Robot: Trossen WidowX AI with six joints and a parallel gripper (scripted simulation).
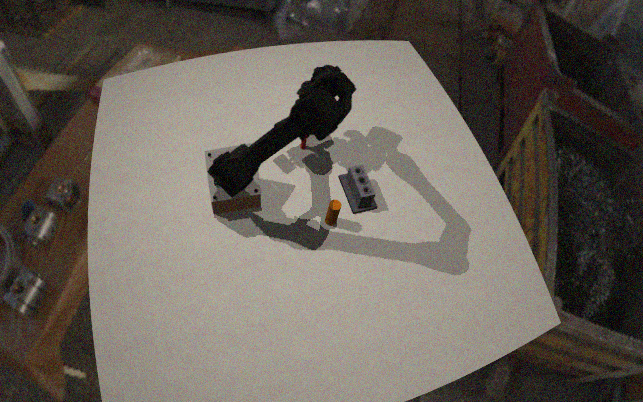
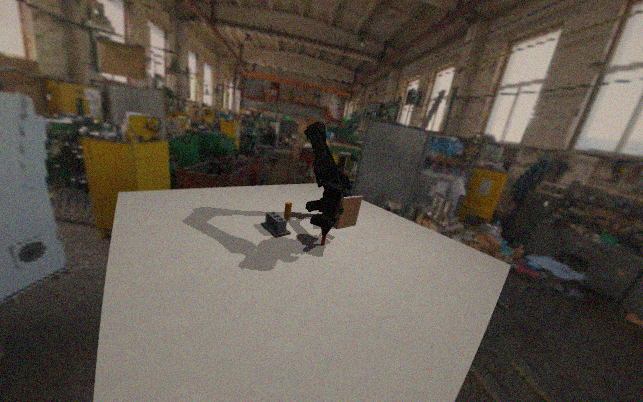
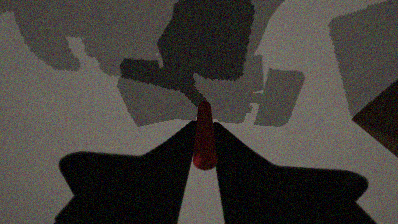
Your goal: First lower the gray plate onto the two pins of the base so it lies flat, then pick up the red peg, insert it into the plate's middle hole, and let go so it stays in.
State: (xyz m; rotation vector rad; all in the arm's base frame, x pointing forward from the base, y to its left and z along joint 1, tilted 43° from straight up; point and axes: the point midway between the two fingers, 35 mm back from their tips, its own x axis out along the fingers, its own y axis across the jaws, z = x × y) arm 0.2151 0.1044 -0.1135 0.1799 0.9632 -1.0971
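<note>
Right now the gray plate is 160 mm to the right of my gripper tip and 130 mm ahead of it. Round my gripper tip: orange cylinder (240 mm to the right, 50 mm ahead); gray base (160 mm to the right, 130 mm ahead, 30 mm below); red peg (right at my gripper tip).
</note>
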